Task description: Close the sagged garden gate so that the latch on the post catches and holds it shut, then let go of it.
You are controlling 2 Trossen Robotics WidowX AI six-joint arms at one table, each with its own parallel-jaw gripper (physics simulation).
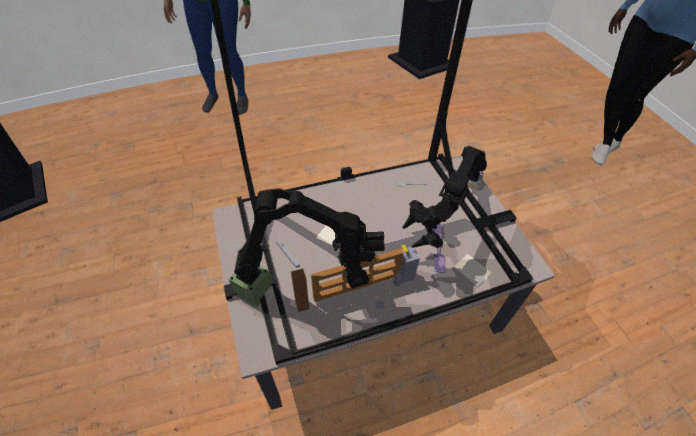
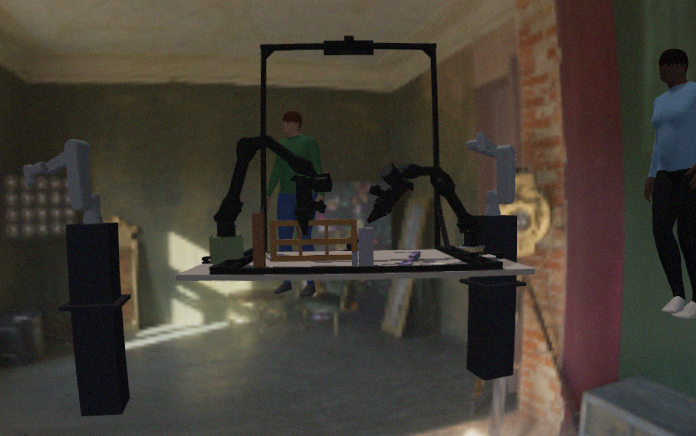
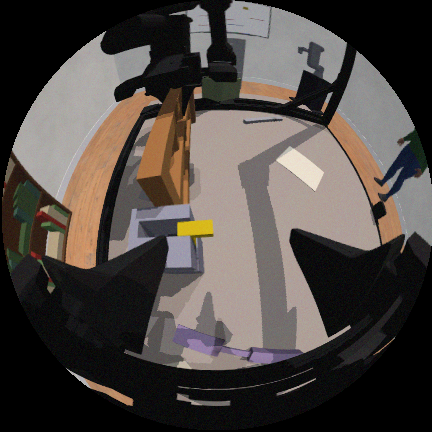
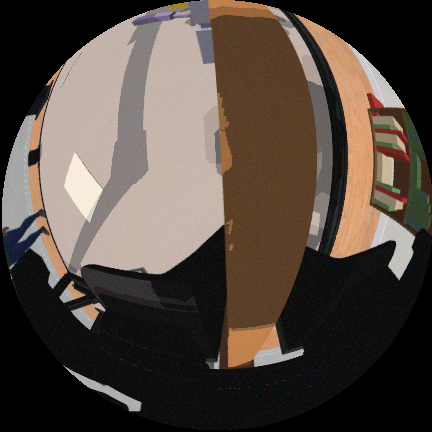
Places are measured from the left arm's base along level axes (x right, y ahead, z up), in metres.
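Pixels of known places: left gripper, fingertip midpoint: [image 1: 407,237] [image 2: 367,221] [image 3: 230,239]; right gripper, fingertip midpoint: [image 1: 349,275] [image 2: 305,235] [image 3: 178,115]; left arm's base, origin of the base link: [image 1: 471,175] [image 2: 470,246]; right arm's base, origin of the base link: [image 1: 248,274] [image 2: 226,236].
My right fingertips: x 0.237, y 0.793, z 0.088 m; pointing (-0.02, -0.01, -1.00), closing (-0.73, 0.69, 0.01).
For each thing: its middle in the pictures, then the offset to it from my right fingertips. "spot": a spot on its surface instead.
- orange-brown gate, body centre: [image 4: 227,136] [image 3: 180,146] [image 1: 364,274] [image 2: 321,243] dx -0.038, dy -0.046, dz -0.030 m
- brown post, surface spot: [image 1: 300,290] spot: dx +0.107, dy +0.141, dz +0.024 m
- yellow latch piece, surface spot: [image 3: 195,228] [image 1: 404,247] spot: dx -0.128, dy -0.179, dz +0.021 m
- purple object, body centre: [image 3: 240,352] [image 2: 410,259] [image 1: 438,246] dx -0.226, dy -0.341, dz -0.105 m
- grey bar, body centre: [image 3: 264,118] [image 1: 287,252] dx +0.286, dy -0.043, dz -0.110 m
- thin tool, body centre: [image 1: 411,184] dx -0.002, dy -0.631, dz -0.114 m
The orange-brown gate [image 1: 316,287] [image 2: 339,222] [image 3: 162,145] [image 4: 270,150] stands upright and looks roughly level between the brown post [image 1: 300,290] [image 2: 258,238] and the grey latch post [image 1: 407,269] [image 2: 365,246] [image 3: 180,252] [image 4: 205,45]. Its free end is close beside the latch post; whether the latch has caught is unclear. The yellow latch piece [image 1: 404,249] [image 3: 195,228] [image 4: 177,6] sits on the post's top. My right gripper [image 1: 358,279] [image 2: 304,230] [image 4: 240,230] is shut on the gate's top from above. My left gripper [image 1: 410,236] [image 3: 230,239] is open and empty, raised behind the latch post.
A purple object [image 1: 439,262] [image 2: 413,257] [image 3: 200,340] lies right of the latch post. Pale cards [image 1: 326,235] [image 1: 472,269] lie behind the gate and at the right. A grey bar [image 1: 287,253] [image 3: 262,120] lies at the left, a thin tool [image 1: 410,183] at the back.
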